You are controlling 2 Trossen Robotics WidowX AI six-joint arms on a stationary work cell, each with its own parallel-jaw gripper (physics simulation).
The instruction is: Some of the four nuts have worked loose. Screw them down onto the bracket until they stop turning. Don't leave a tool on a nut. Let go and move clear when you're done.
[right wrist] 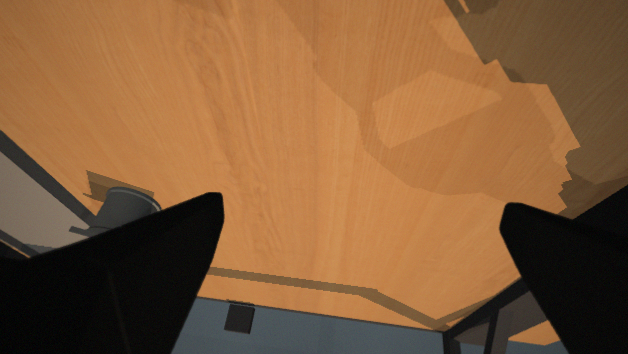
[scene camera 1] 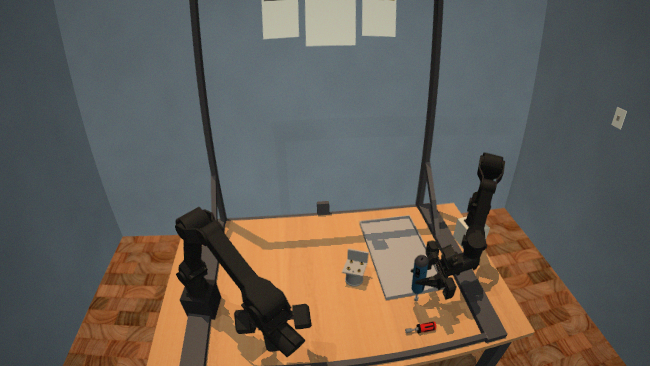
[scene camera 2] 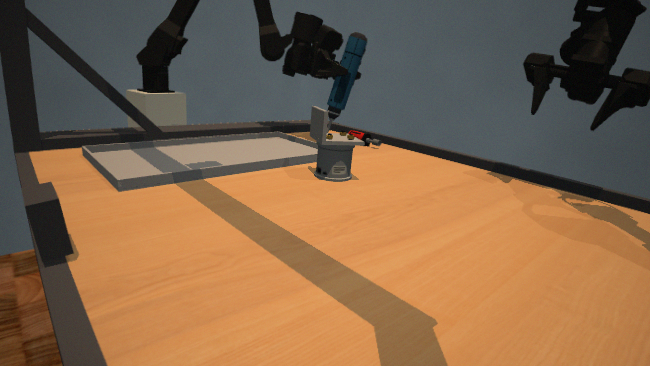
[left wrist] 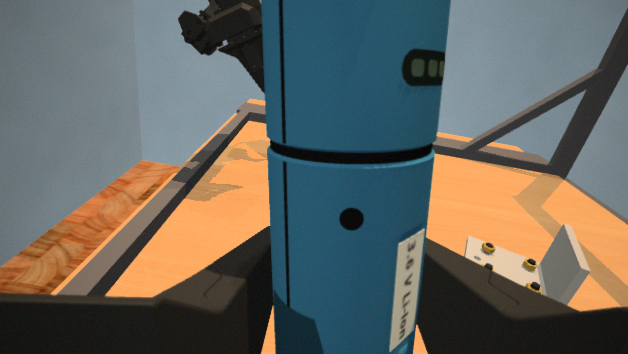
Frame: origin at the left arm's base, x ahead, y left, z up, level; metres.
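Seen in the pictures: left gripper, fingertip midpoint: (scene camera 1: 413, 276) (scene camera 2: 353, 74) (left wrist: 339, 241); right gripper, fingertip midpoint: (right wrist: 362, 210) (scene camera 2: 560, 121); left arm's base, origin of the base link: (scene camera 2: 156, 91); right arm's base, origin of the base link: (scene camera 1: 197, 289).
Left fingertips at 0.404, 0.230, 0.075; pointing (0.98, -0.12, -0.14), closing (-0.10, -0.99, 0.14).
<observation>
Offsets run from my left fingertips to a thing's top centre, as dx, dy, dz. "pt": to the spot under its first point.
My left gripper (scene camera 1: 423, 276) (scene camera 2: 350, 74) (left wrist: 339, 241) is shut on a blue power driver @[-0.026, -0.002, +0.085] (scene camera 1: 419, 274) (scene camera 2: 348, 75) (left wrist: 350, 190). It holds it nearly upright above the table, bit down, right of the bracket in scene camera 1. The grey bracket (scene camera 1: 357, 255) (scene camera 2: 318, 125) (left wrist: 562, 267) stands on a round grey base @[+0.109, -0.188, -0.092] (scene camera 1: 354, 280) (scene camera 2: 334, 162) (right wrist: 125, 207). Several brass nuts @[pt +0.103, -0.161, -0.094] (scene camera 1: 359, 270) @[+0.133, -0.183, -0.093] (scene camera 2: 350, 136) @[+0.114, -0.213, -0.093] (left wrist: 530, 264) sit on its flat plate; how far down each sits is too small to tell. My right gripper (scene camera 1: 274, 325) (scene camera 2: 564, 121) (right wrist: 362, 210) is open and empty, raised over the table.
A red-handled screwdriver @[-0.013, +0.092, -0.136] (scene camera 1: 427, 327) (scene camera 2: 357, 134) lies near the front table edge in scene camera 1. A shallow grey tray @[-0.095, -0.260, -0.150] (scene camera 1: 374, 260) (scene camera 2: 250, 168) (right wrist: 50, 178) lies beside the bracket. A small dark block @[+0.111, -0.590, -0.108] (scene camera 1: 323, 208) (scene camera 2: 49, 230) (right wrist: 239, 318) is at the far edge in scene camera 1.
</observation>
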